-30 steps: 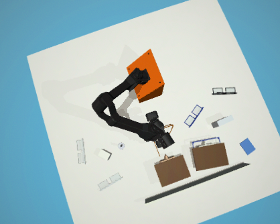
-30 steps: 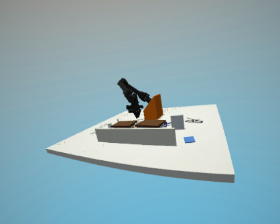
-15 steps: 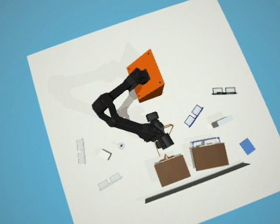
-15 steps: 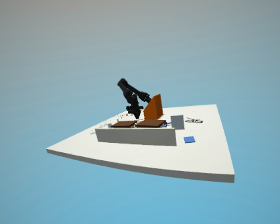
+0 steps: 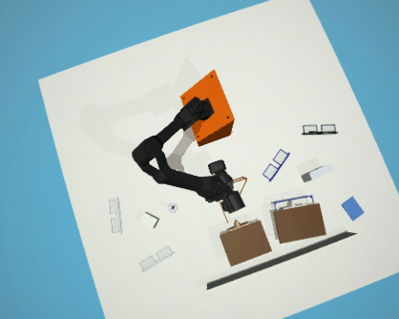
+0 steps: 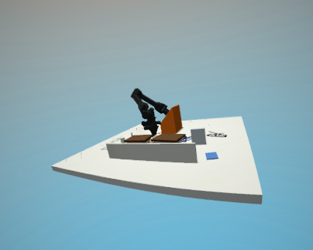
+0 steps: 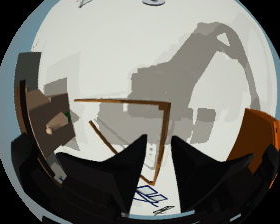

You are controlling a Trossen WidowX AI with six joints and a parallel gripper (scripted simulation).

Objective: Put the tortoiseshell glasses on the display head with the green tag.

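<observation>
Right now the white cube is 10 mm ahead of my gripper tip, 320 mm to the right of it and 20 mm below it. Also, from my gripper tip: long grey wall (350 mm ahead, 100 mm to the left, 10 mm above); then grey-white block (90 mm ahead, 370 mm to the left, 10 mm above); then blue card (280 mm ahead, 460 mm to the left, 50 mm below).
</observation>
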